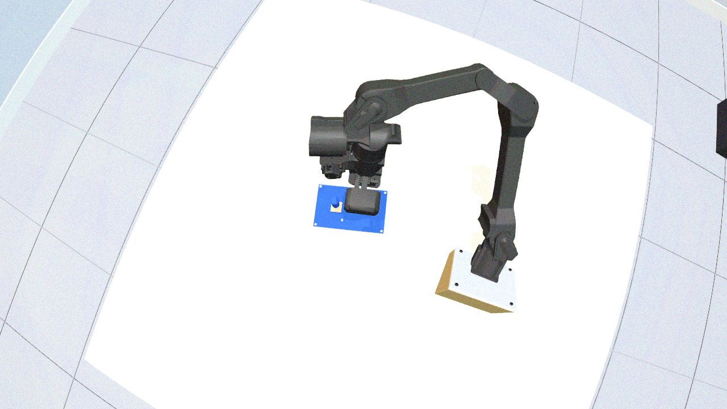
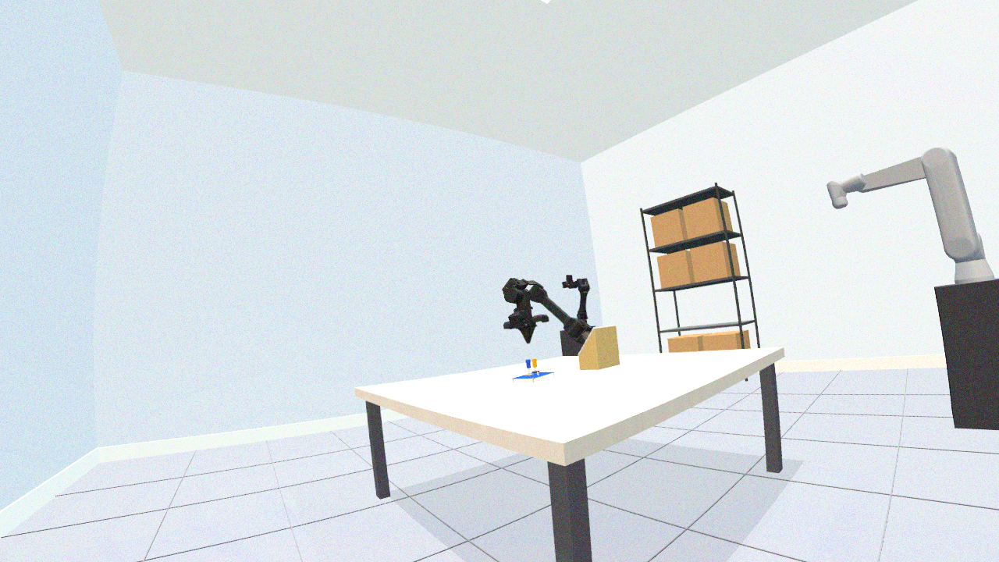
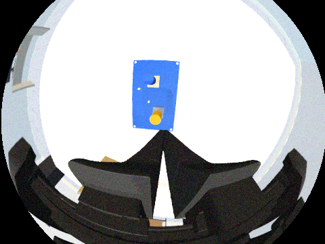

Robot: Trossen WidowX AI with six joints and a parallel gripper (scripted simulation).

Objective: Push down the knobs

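The orange knob lies 1 cm behind my gripper tip, 1 cm to the left of it and 8 cm below it. Also, from my gripper tip: dark blue knob (5 cm ahead, 5 cm to the left, 8 cm below).
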